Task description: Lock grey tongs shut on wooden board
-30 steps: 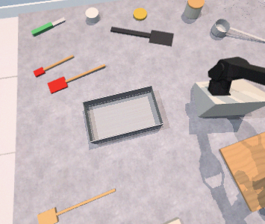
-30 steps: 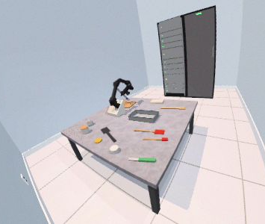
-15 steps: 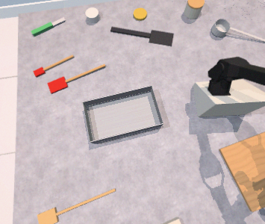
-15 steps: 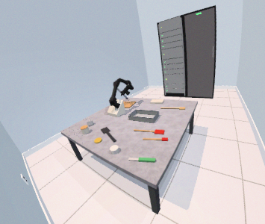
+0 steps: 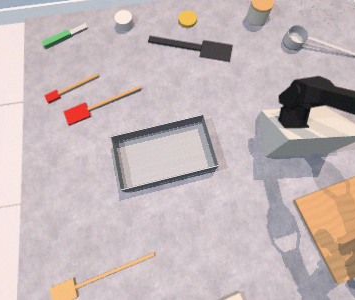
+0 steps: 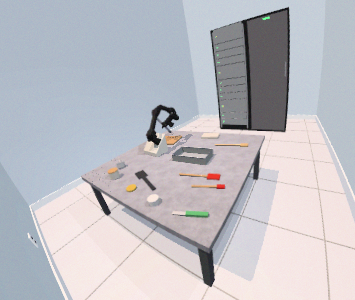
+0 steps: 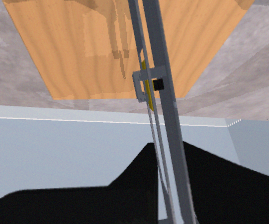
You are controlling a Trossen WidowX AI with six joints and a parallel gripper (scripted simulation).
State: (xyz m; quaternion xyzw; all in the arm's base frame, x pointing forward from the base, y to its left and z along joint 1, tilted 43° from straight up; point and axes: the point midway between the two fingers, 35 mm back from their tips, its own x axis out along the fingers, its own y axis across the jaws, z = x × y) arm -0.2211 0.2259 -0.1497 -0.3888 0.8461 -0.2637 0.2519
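My gripper tip is 4 cm short of the black lock piece, 4 cm to the right of it and 1 cm above it. From my gripper tip the other things lie so: wooden board: 15 cm below; then black spatula: 51 cm ahead, 61 cm to the right, 15 cm below; then grey roasting tin: 61 cm ahead, 18 cm to the right, 13 cm below.
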